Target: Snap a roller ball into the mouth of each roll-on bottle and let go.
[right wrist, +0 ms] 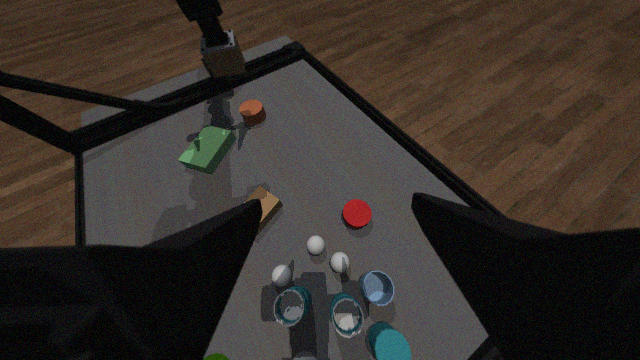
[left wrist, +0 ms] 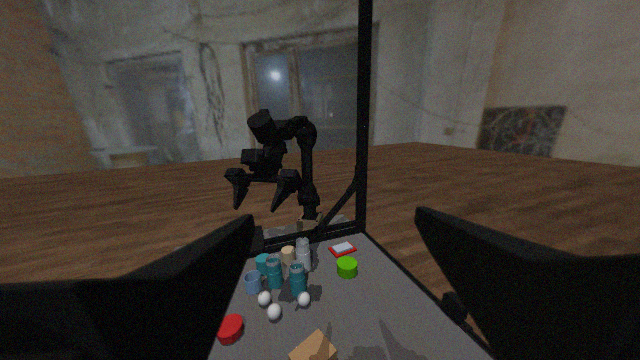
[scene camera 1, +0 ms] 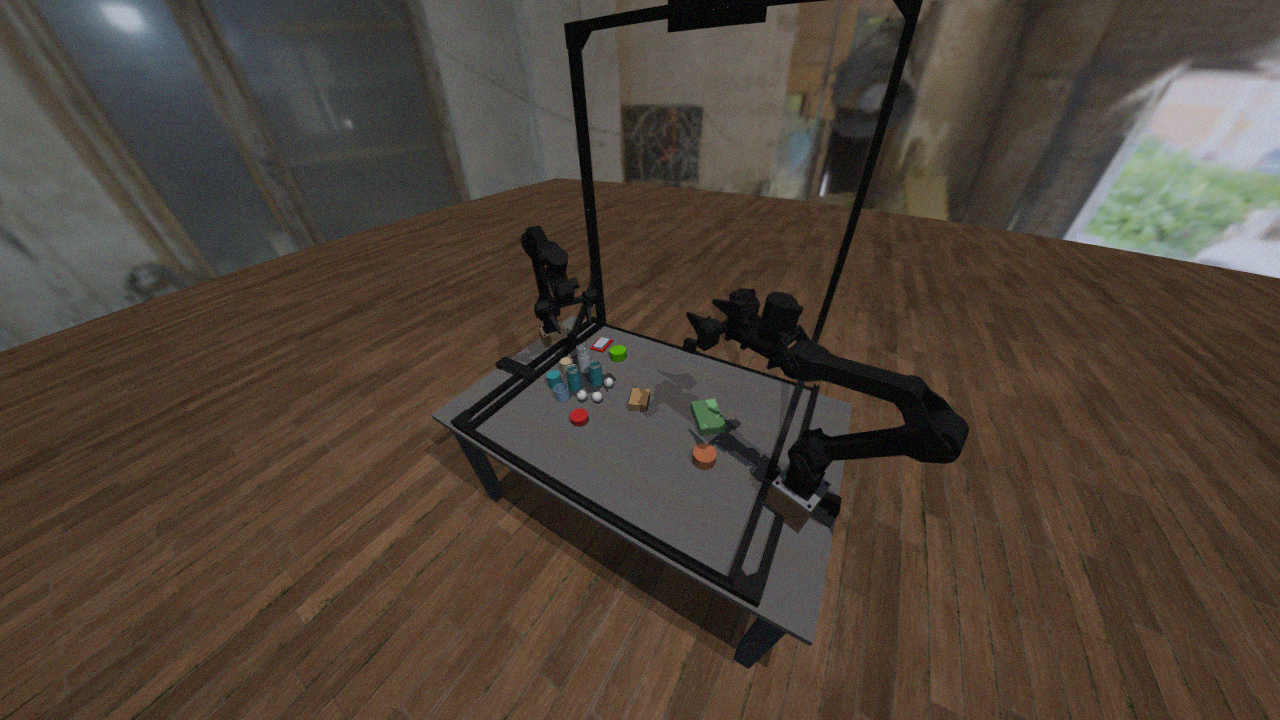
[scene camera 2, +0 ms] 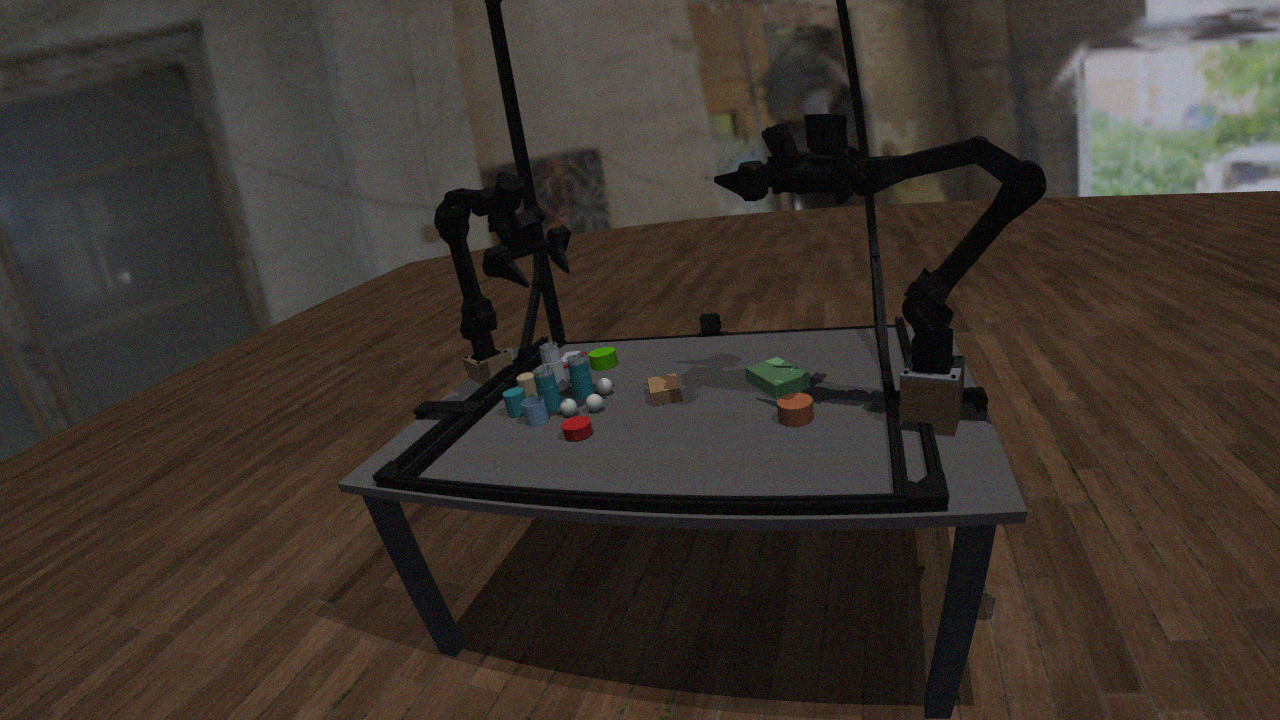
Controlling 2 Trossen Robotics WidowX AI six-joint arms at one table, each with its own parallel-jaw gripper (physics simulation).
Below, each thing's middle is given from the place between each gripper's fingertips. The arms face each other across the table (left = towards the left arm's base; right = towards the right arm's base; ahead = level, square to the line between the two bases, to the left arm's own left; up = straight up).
Now: left hand 70 mm past the green block (scene camera 2: 776, 377), 20 mm to the right of it and 410 mm above it. The rest, counted from my left hand: blue cup (right wrist: 375, 286) (190 mm ahead, 400 mm to the right, 400 mm below).
Right now the blue cup is 260 mm below my right hand, 70 mm to the right of it and 50 mm ahead of it. Also, from my right hand: green block (340 mm to the left, 270 mm below, 220 mm behind).
